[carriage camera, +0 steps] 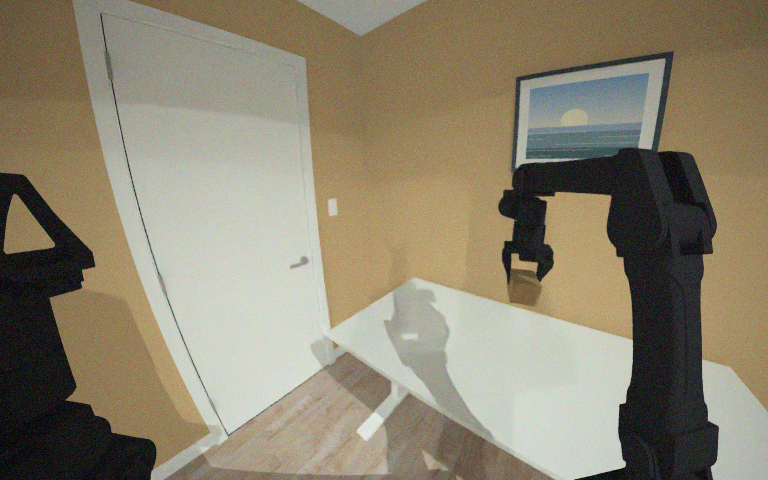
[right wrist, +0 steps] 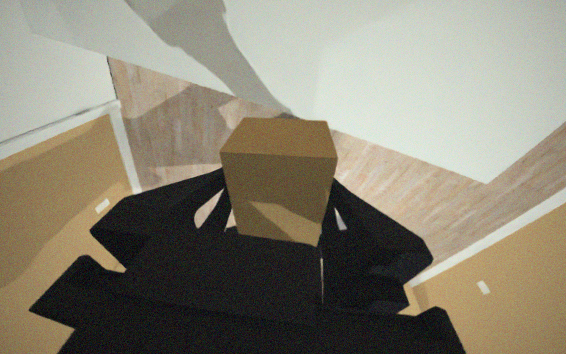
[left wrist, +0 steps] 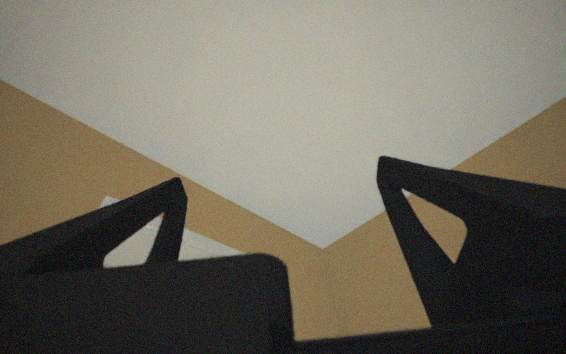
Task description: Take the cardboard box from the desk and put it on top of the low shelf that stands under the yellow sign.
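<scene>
The brown cardboard box is held between the fingers of my right gripper, which is shut on it. The box hangs in the air above the white desk, apart from its top. My left gripper is open and empty, with its fingers wide apart and pointing up toward the ceiling; part of the left arm shows at the left edge of the carriage view. The low shelf and the yellow sign do not show in these views.
A closed white door stands at the left of the carriage view. A framed picture hangs on the wall behind the right arm. A white desk foot rests on the wooden floor. A light switch is beside the door.
</scene>
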